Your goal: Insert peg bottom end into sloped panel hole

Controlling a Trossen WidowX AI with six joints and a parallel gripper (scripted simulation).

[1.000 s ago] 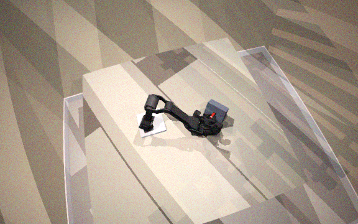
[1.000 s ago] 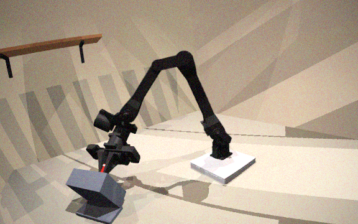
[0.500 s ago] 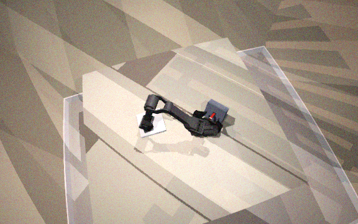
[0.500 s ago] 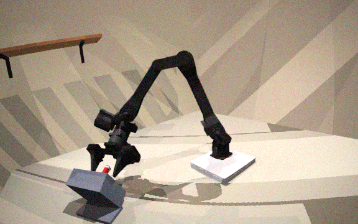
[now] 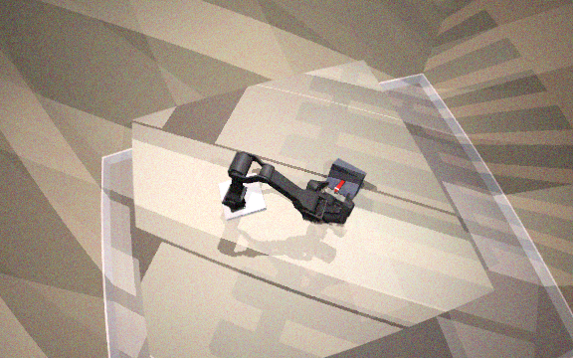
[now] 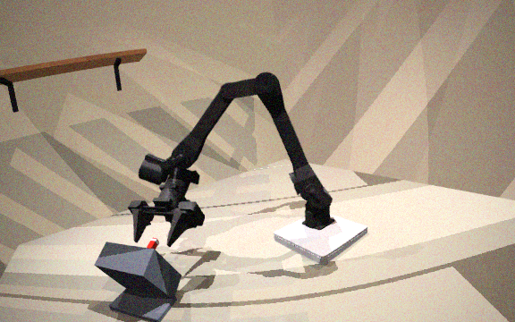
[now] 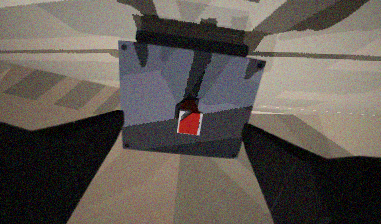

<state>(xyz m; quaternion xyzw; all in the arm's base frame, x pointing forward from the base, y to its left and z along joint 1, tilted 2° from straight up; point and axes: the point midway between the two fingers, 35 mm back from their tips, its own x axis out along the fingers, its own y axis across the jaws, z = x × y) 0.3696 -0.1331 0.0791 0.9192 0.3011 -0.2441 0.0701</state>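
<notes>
Right now the red peg is 1 cm to the left of my gripper tip and 1 cm below it. The rest, counted from my gripper tip: blue-grey sloped panel 5 cm ahead, 4 cm to the left, 3 cm below.
</notes>
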